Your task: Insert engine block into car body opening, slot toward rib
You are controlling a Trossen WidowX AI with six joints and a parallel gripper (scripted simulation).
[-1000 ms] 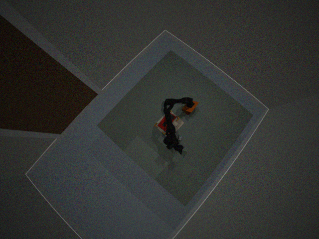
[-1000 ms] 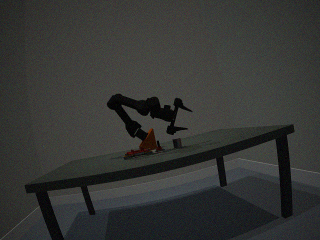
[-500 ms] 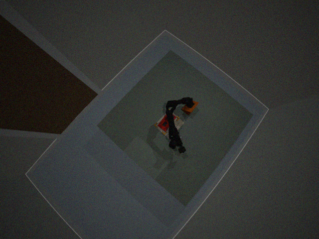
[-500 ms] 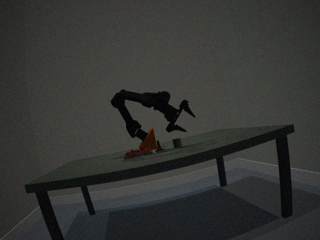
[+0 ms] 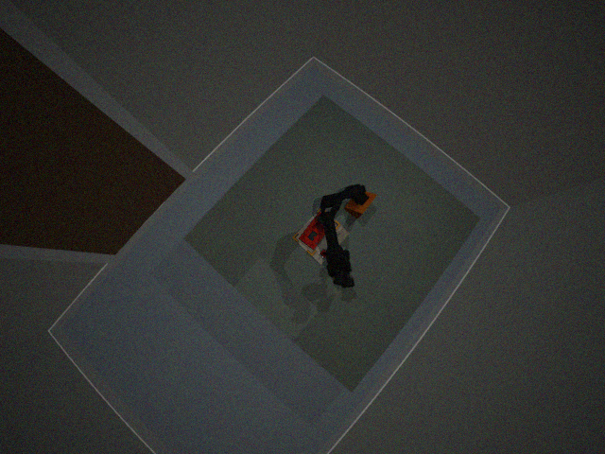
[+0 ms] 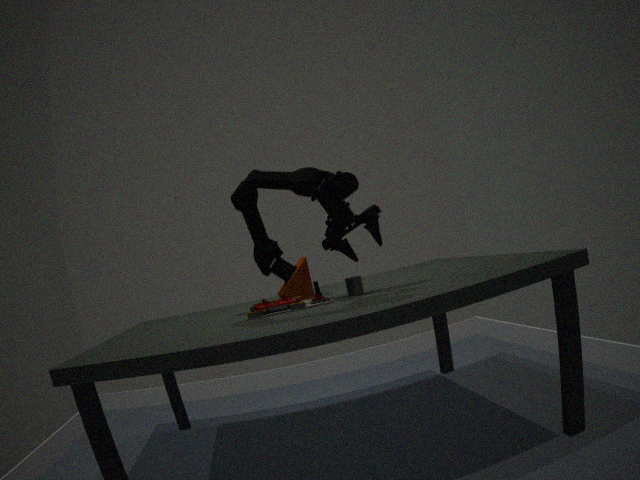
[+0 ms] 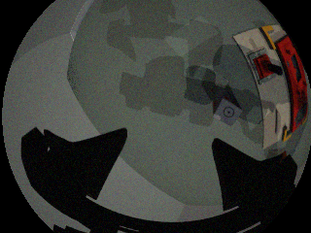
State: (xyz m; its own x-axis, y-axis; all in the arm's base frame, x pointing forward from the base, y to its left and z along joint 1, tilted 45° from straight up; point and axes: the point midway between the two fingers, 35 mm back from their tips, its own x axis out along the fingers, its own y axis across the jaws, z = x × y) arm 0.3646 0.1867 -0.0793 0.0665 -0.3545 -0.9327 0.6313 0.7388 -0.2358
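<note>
Now: gripper tip 3 cm past the engine block, 5 cm to the left of it and 8 cm above it.
</note>
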